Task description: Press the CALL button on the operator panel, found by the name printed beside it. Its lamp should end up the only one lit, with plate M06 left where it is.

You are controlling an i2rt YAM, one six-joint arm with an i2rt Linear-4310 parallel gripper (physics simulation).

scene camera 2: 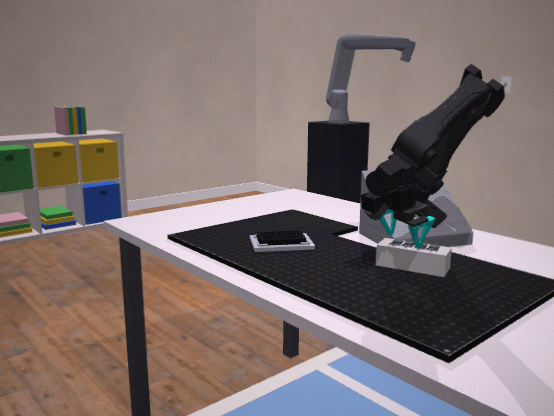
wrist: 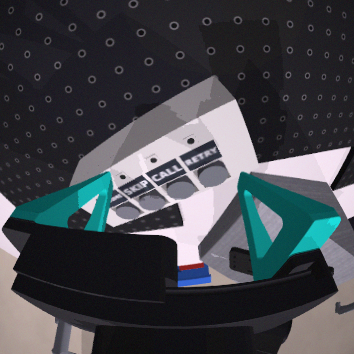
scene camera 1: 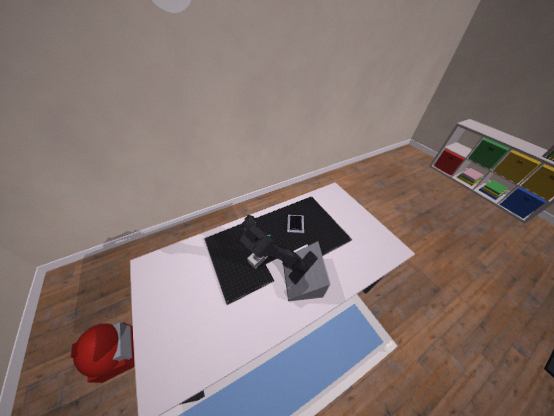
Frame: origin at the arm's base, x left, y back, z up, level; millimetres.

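Seen in the pictures: gripper, fingertip midpoint: (scene camera 2: 404, 241) (wrist: 174, 178); arm's base, link origin: (scene camera 1: 303, 267).
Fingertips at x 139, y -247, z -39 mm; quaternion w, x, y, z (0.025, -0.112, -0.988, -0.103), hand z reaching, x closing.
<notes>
Offsets run from my fingertips to a thing's top centre. Level surfaces: height alone.
The white operator panel @[dx +20, dy +12, dz -8 mm] (scene camera 1: 256, 260) (scene camera 2: 411, 259) (wrist: 244, 131) stands on the black mat. In the wrist view its labels read RETRY, CALL and SKIP; a fourth label is partly hidden by the left finger. The grey CALL button @[dx +0, dy +24, dz -8 mm] (wrist: 181, 190) lies between RETRY @[dx -29, dy +15, dz -8 mm] (wrist: 214, 175) and SKIP @[dx +28, dy +34, dz -8 mm] (wrist: 152, 202). Three small lamp spots show dark; the fourth is hidden. My gripper (scene camera 2: 405, 240) (wrist: 174, 178) is open and empty above the panel, its teal fingers spread, one tip close to the panel top. A black plate in a white frame @[dx -328, dy -102, dz -37 mm] (scene camera 1: 295, 223) (scene camera 2: 281, 238) sits apart on the mat; its name is unreadable.
The black perforated mat @[dz -63 mm] (scene camera 1: 227, 272) (scene camera 2: 320, 285) lies on the white table @[dz -76 mm] (scene camera 1: 175, 310) (scene camera 2: 250, 207). A grey block (scene camera 1: 315, 280) (wrist: 295, 195) stands beside the panel under the arm base. A grey arm (scene camera 2: 340, 75) on a black pedestal (scene camera 2: 337, 160) stands behind the table.
</notes>
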